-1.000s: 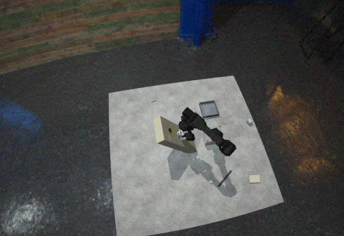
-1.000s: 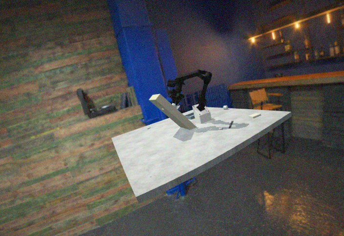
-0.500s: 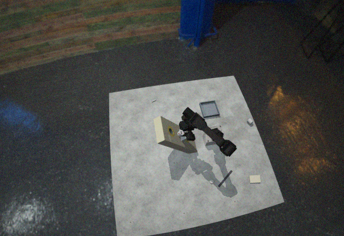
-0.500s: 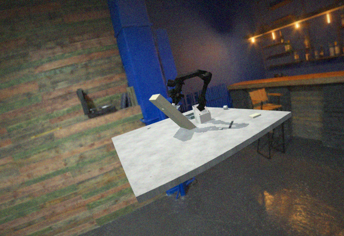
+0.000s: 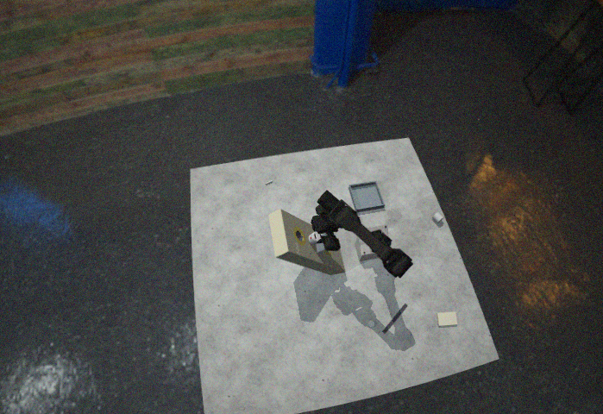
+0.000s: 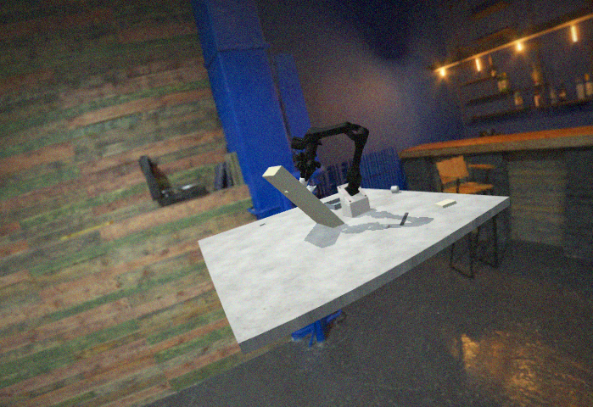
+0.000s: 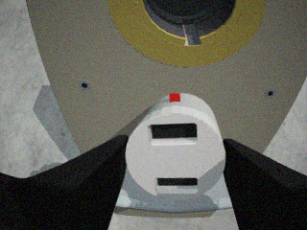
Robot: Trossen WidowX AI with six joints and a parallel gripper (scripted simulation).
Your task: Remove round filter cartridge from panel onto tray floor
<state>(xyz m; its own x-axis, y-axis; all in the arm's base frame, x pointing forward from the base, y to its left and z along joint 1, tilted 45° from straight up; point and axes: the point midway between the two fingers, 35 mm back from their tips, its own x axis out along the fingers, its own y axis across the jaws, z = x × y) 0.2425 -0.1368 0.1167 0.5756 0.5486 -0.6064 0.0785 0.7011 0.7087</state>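
Now: the tray 360 mm behind my gripper tip, 260 mm to the right of it and 250 mm below it. Round my gripper tip: round filter cartridge (right at my gripper tip); then beige block (500 mm behind, 440 mm to the left, 250 mm below); then small pin (110 mm ahead, 480 mm to the right, 250 mm below).
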